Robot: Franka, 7 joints.
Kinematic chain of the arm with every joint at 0, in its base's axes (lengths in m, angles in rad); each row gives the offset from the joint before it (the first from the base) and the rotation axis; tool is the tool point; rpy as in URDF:
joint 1: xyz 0 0 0.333 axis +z
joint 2: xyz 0 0 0 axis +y
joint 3: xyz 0 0 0.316 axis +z
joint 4: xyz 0.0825 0 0 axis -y
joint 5: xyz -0.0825 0 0.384 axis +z
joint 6: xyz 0 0 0 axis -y
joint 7: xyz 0.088 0 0 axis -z
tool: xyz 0 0 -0.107 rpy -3.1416 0 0
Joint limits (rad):
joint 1: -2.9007..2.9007
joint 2: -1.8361..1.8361
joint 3: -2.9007..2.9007
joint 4: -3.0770..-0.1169
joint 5: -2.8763..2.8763
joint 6: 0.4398..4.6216
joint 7: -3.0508..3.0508
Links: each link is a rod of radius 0.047 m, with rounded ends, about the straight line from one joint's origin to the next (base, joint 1, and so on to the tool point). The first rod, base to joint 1, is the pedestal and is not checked.
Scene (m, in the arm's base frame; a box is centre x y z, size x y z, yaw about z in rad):
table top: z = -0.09
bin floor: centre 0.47 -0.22 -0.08 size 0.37 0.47 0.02 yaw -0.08
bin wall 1: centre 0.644 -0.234 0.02 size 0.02 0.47 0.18 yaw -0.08
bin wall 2: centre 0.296 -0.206 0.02 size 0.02 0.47 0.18 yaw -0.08
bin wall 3: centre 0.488 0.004 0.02 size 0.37 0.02 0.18 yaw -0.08
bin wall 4: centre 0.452 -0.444 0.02 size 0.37 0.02 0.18 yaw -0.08
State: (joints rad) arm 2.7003 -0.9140 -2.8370 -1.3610 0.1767 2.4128 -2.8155
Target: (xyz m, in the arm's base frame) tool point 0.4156 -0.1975 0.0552
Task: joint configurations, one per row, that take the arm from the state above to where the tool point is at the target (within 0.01 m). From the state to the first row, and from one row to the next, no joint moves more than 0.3 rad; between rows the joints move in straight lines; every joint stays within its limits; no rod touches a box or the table.
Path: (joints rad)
1: 2.6254 -0.7382 -2.8457 -1.5890 0.1656 2.2797 -2.8155
2: 2.5505 -0.5624 -2.8544 -1.8170 0.1545 2.1467 -2.8155
3: 2.4756 -0.3866 -2.8631 -2.0449 0.1434 2.0136 -2.8155
4: 2.4007 -0.2108 -2.8718 -2.2729 0.1324 1.8806 -2.8155
5: 2.4018 -0.4538 -2.8862 -2.2027 0.1330 1.9758 -2.8155
6: 2.4028 -0.6968 -2.9007 -2.1325 0.1337 2.0710 -2.8155

